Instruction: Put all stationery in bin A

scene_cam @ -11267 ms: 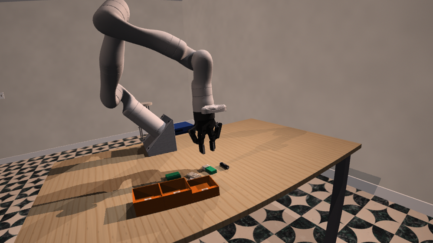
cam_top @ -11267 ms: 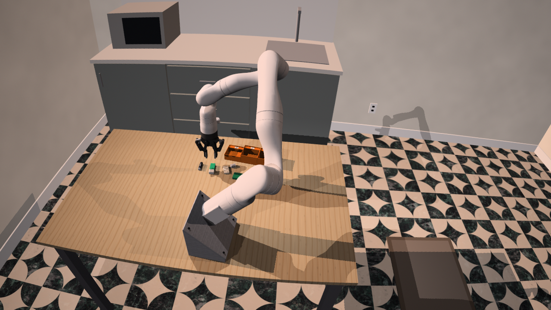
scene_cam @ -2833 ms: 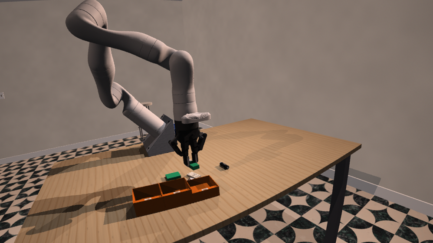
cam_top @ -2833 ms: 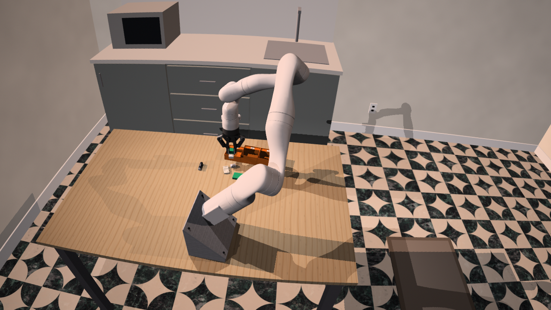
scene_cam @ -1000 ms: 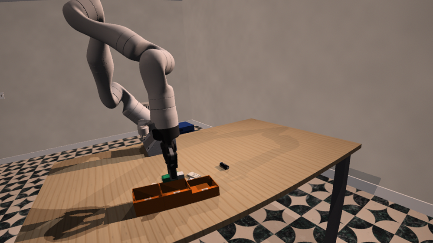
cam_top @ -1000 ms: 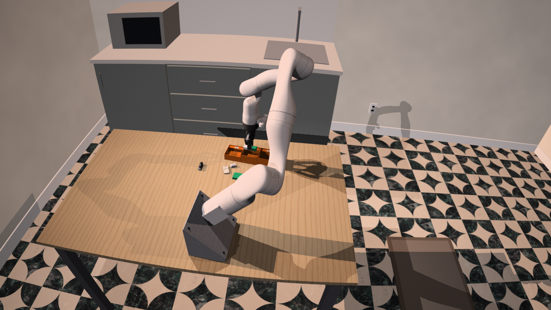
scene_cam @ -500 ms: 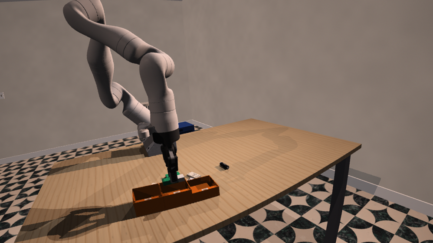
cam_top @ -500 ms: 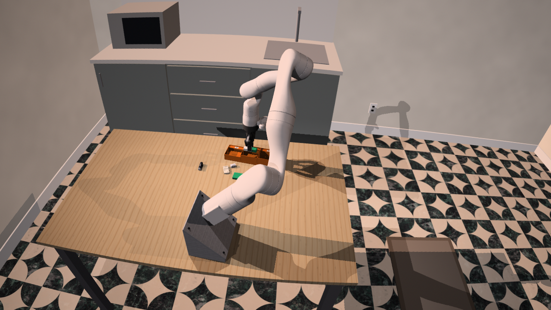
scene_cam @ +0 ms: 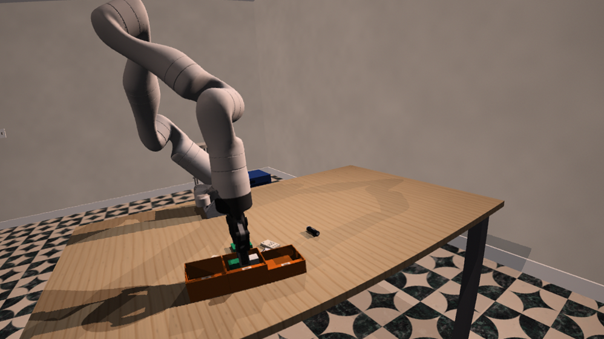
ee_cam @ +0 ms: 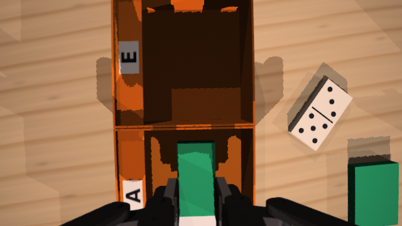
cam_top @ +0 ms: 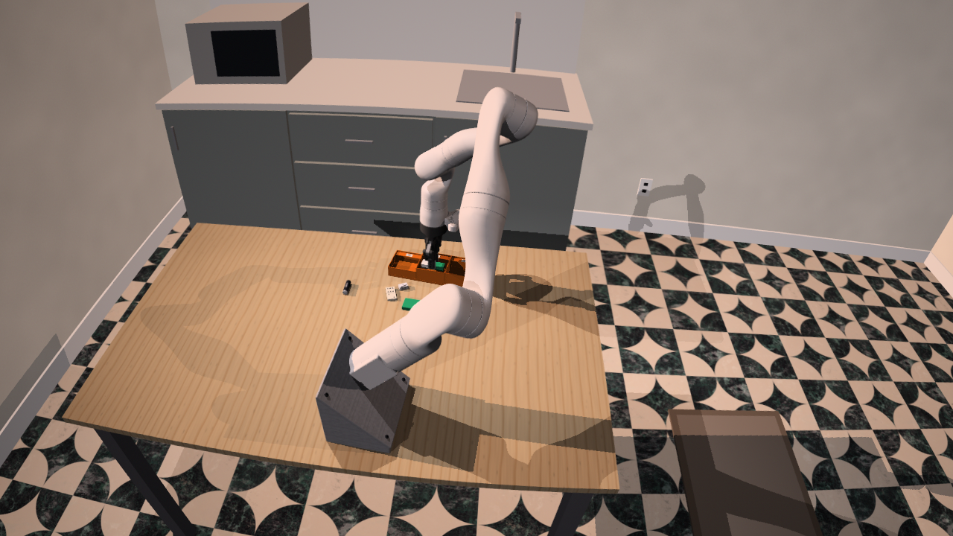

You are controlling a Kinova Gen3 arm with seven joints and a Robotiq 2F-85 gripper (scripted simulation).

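Right now the green-and-white eraser is 10 mm to the left of my hand and 20 mm below it. Round my hand: orange three-compartment bin: 10 mm ahead, 30 mm below; then white pencil sharpener: 70 mm behind, 70 mm to the left, 50 mm below; then green block: 140 mm behind, 30 mm to the left, 50 mm below.
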